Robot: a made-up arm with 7 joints.
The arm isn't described. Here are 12 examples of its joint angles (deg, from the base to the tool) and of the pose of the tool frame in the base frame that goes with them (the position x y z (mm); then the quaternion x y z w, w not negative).
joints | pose
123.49 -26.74 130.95 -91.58 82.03 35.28 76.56 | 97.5 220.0 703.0 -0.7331 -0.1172 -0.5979 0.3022
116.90 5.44 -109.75 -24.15 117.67 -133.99 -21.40 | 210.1 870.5 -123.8 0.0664 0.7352 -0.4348 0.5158
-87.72 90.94 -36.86 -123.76 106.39 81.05 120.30 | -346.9 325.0 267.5 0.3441 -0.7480 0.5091 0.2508
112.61 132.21 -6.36 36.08 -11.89 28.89 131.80 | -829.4 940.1 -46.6 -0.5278 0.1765 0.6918 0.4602
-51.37 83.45 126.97 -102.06 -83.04 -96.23 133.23 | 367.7 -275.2 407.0 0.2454 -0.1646 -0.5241 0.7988
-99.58 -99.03 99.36 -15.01 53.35 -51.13 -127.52 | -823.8 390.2 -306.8 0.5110 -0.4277 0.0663 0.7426
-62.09 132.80 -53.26 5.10 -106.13 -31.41 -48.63 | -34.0 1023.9 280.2 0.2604 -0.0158 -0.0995 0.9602
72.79 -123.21 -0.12 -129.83 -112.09 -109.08 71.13 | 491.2 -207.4 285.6 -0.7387 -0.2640 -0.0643 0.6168
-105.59 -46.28 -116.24 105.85 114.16 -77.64 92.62 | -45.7 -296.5 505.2 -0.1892 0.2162 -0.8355 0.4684
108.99 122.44 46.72 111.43 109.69 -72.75 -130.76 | 246.7 370.9 660.9 0.2737 0.7251 -0.3761 0.5079
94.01 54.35 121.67 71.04 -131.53 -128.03 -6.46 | 298.6 305.9 169.2 -0.4403 -0.4446 0.7799 0.0136
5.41 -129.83 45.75 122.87 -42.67 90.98 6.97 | 637.7 -476.9 281.0 -0.7756 -0.1799 -0.1421 0.5882
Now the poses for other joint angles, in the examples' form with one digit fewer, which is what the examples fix.
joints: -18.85 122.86 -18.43 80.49 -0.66 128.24 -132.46
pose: 0 966 793 -0.518 0.464 0.718 0.028
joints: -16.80 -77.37 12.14 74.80 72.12 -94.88 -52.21
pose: 672 -282 -221 0.022 -0.516 -0.787 0.338
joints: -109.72 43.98 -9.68 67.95 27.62 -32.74 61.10
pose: -890 906 -67 -0.056 -0.537 0.811 0.226
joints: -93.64 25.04 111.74 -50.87 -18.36 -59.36 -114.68
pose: 480 302 -667 -0.323 -0.907 -0.027 0.270
